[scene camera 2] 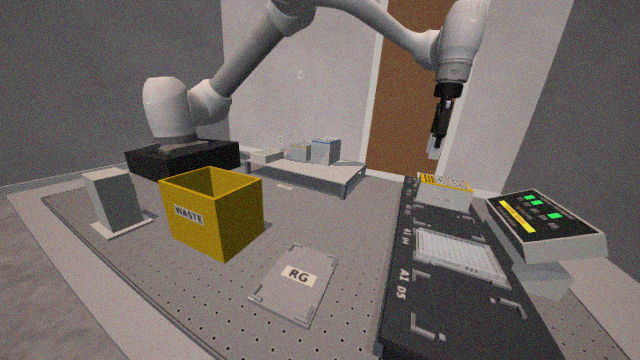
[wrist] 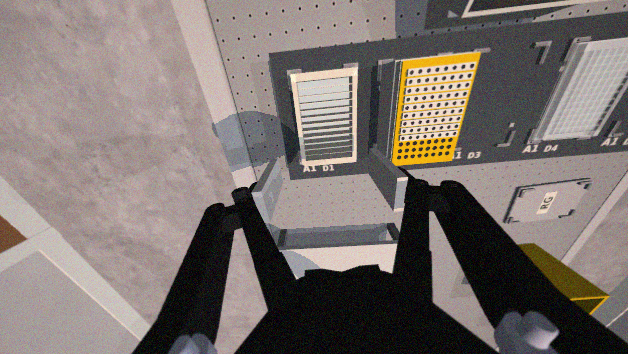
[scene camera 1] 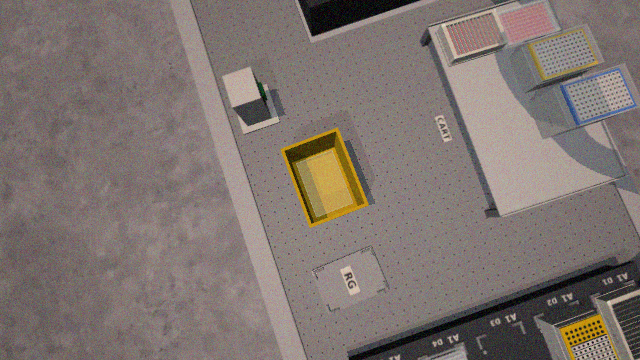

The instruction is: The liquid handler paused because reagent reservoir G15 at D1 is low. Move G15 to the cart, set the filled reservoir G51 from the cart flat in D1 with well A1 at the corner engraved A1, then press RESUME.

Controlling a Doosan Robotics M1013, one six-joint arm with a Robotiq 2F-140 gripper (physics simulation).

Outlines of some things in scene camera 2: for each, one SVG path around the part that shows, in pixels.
My gripper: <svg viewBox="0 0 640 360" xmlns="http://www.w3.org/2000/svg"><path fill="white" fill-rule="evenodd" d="M463 84L437 83L435 86L434 96L441 97L441 100L436 106L435 117L425 153L429 153L428 159L439 160L454 104L452 98L461 97Z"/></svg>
A clear plate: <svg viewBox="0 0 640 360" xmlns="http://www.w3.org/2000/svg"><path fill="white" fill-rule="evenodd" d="M416 229L416 257L489 282L493 280L506 284L507 277L489 245L421 227L418 230Z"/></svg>
